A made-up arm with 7 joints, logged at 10 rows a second.
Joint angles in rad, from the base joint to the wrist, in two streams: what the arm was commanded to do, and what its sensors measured. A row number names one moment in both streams.
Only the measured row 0 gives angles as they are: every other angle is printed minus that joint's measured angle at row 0.
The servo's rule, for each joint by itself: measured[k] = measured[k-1] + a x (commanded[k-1-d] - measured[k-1]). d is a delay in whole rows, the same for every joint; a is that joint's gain. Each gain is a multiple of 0.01, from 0.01 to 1. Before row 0 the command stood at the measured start. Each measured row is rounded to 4 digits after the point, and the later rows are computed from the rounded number. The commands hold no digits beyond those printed.
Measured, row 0:
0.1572 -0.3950 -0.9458 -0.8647 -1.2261 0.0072 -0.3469
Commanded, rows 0 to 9:
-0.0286 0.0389 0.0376 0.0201 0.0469 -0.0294 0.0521
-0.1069 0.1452 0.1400 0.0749 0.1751 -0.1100 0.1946
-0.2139 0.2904 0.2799 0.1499 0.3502 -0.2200 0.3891
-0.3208 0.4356 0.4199 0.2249 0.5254 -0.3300 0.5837
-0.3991 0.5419 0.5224 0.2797 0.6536 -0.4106 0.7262
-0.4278 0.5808 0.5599 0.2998 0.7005 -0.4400 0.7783
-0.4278 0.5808 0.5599 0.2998 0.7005 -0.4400 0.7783
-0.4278 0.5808 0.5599 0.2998 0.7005 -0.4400 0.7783
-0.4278 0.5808 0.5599 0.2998 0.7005 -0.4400 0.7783
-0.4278 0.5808 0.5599 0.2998 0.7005 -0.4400 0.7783
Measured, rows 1 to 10:
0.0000 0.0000 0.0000 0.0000 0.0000 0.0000 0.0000
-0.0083 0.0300 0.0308 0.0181 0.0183 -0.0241 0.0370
-0.0369 0.1187 0.1203 0.0692 0.0795 -0.0945 0.1489
-0.0882 0.2509 0.2512 0.1418 0.1851 -0.1974 0.3194
-0.1557 0.3931 0.3895 0.2166 0.3178 -0.3061 0.5071
-0.2263 0.5077 0.4985 0.2734 0.4488 -0.3918 0.6627
-0.2847 0.5640 0.5488 0.2972 0.5470 -0.4313 0.7448
-0.3262 0.5769 0.5579 0.2995 0.6069 -0.4384 0.7686
-0.3557 0.5799 0.5595 0.2998 0.6434 -0.4397 0.7755
-0.3766 0.5806 0.5598 0.2998 0.6657 -0.4399 0.7775
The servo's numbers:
d 1
a 0.29 0.77 0.82 0.90 0.39 0.82 0.71

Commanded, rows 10 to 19:
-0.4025 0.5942 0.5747 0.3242 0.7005 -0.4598 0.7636
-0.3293 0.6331 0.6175 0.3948 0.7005 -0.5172 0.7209
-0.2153 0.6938 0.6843 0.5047 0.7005 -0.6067 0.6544
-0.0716 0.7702 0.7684 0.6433 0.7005 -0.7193 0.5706
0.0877 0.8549 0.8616 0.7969 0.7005 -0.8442 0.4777
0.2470 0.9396 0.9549 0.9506 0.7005 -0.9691 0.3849
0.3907 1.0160 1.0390 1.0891 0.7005 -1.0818 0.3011
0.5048 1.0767 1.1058 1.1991 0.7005 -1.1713 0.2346
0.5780 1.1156 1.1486 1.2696 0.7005 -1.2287 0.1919
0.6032 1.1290 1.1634 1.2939 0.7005 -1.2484 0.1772
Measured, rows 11 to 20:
-0.3914 0.5808 0.5599 0.2998 0.6793 -0.4400 0.7781
-0.3946 0.5911 0.5720 0.3218 0.6876 -0.4562 0.7678
-0.3757 0.6234 0.6093 0.3875 0.6926 -0.5062 0.7345
-0.3292 0.6776 0.6708 0.4930 0.6957 -0.5886 0.6776
-0.2545 0.7489 0.7508 0.6283 0.6976 -0.6958 0.6016
-0.1553 0.8305 0.8417 0.7800 0.6987 -0.8175 0.5136
-0.0386 0.9145 0.9345 0.9335 0.6994 -0.9418 0.4222
0.0859 0.9927 1.0202 1.0735 0.6998 -1.0566 0.3362
0.2074 1.0574 1.0904 1.1865 0.7001 -1.1507 0.2641
0.3149 1.1022 1.1381 1.2613 0.7003 -1.2147 0.2128

